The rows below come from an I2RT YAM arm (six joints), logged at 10 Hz.
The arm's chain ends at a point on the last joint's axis. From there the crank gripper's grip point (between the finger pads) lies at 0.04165 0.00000 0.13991 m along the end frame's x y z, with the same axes.
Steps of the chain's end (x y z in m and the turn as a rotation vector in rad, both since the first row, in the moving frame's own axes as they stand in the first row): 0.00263, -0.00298, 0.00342, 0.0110, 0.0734, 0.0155; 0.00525, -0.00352, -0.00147, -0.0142, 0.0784, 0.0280; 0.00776, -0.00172, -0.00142, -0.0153, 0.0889, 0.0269; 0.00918, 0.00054, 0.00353, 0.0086, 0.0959, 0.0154; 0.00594, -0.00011, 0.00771, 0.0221, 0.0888, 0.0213; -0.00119, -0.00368, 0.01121, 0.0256, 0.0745, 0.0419; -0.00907, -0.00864, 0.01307, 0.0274, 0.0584, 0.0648; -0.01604, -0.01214, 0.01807, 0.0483, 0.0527, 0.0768
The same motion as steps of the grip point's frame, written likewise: 0.01278, -0.00378, -0.00002, 0.0110, 0.0734, 0.0155; 0.01603, -0.00024, -0.00518, -0.0142, 0.0784, 0.0280; 0.01997, 0.00168, -0.00569, -0.0153, 0.0889, 0.0269; 0.02239, 0.00010, -0.00110, 0.0086, 0.0959, 0.0154; 0.01821, -0.00214, 0.00344, 0.0221, 0.0888, 0.0213; 0.00914, -0.00526, 0.00770, 0.0256, 0.0745, 0.0419; -0.00094, -0.00948, 0.01039, 0.0274, 0.0584, 0.0648; -0.00860, -0.01536, 0.01560, 0.0483, 0.0527, 0.0768
